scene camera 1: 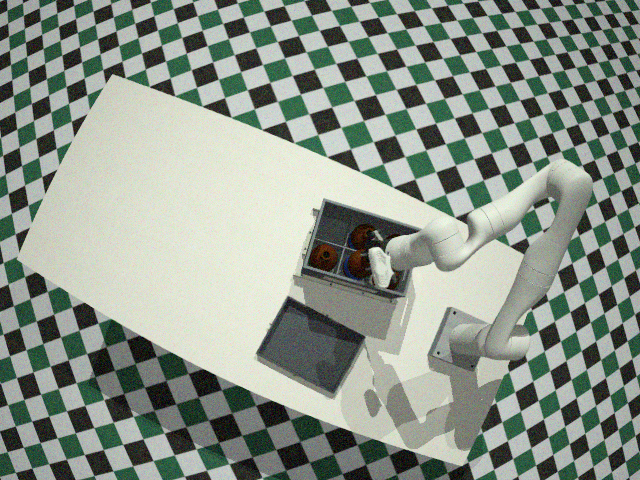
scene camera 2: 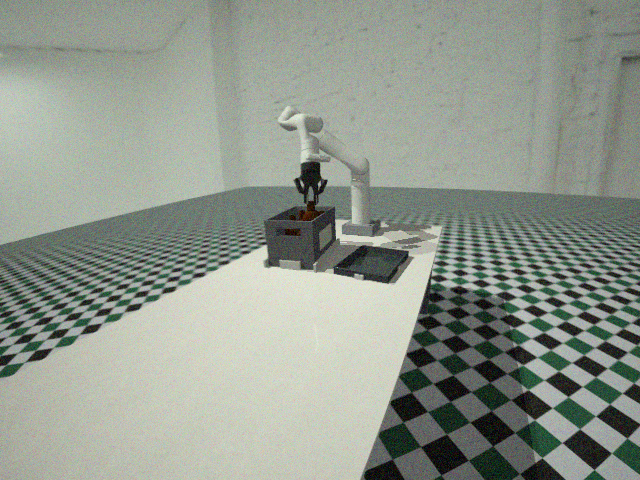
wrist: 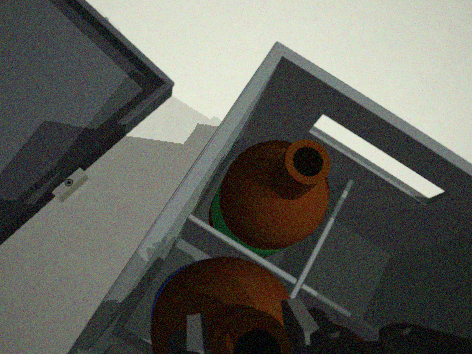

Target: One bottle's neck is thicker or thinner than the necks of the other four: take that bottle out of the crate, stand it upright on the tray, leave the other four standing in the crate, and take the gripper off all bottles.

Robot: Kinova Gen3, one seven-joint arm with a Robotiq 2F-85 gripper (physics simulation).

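Places are measured from the arm's base along level axes (x ahead, y left, z up), in metres.
Pixels of known places: gripper, fingertip midpoint: (scene camera 1: 365,261) (scene camera 2: 311,204) (wrist: 246,330); arm's base, link origin: (scene camera 1: 462,338) (scene camera 2: 361,222).
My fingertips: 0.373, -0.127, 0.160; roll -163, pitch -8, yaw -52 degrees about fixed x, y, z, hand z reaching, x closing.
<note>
Ahead of a thing's pixels: the offset from my fingertips to its top centre, as dx, dy, dz. "pt": to the spot under its first point. Level surfaces: height alone.
My gripper (scene camera 2: 310,199) (wrist: 246,330) is shut on the neck of an upright brown bottle with a blue band @(-0.001, -0.001, +0.014) (scene camera 1: 355,264) (scene camera 2: 310,213) (wrist: 220,287). The bottle is raised slightly, with its shoulder near rim height and its lower part inside the grey crate @(+0.005, -0.038, -0.030) (scene camera 1: 336,277) (scene camera 2: 289,251) (wrist: 350,95). A green-banded bottle @(+0.095, +0.003, -0.042) (scene camera 1: 324,257) (wrist: 270,200) stands in the front left corner compartment in scene camera 1. Another bottle @(+0.002, -0.081, -0.042) (scene camera 1: 361,235) stands behind the held one. The wrist and gripper partly hide the bottles at the right. The dark tray @(pt +0.066, +0.240, -0.200) (scene camera 1: 310,343) (scene camera 2: 373,262) (wrist: 55,75) holds no bottle.
The crate's walls and thin dividers @(+0.050, +0.005, -0.111) (wrist: 240,247) surround the held bottle's lower part. One compartment @(pt +0.087, -0.102, -0.196) (scene camera 1: 333,227) at the back left holds no bottle. The tray lies beside the crate's long side on the white table @(dz -0.205) (scene camera 1: 155,206) (scene camera 2: 232,361). The robot base (scene camera 1: 439,343) (scene camera 2: 361,228) stands to the right.
</note>
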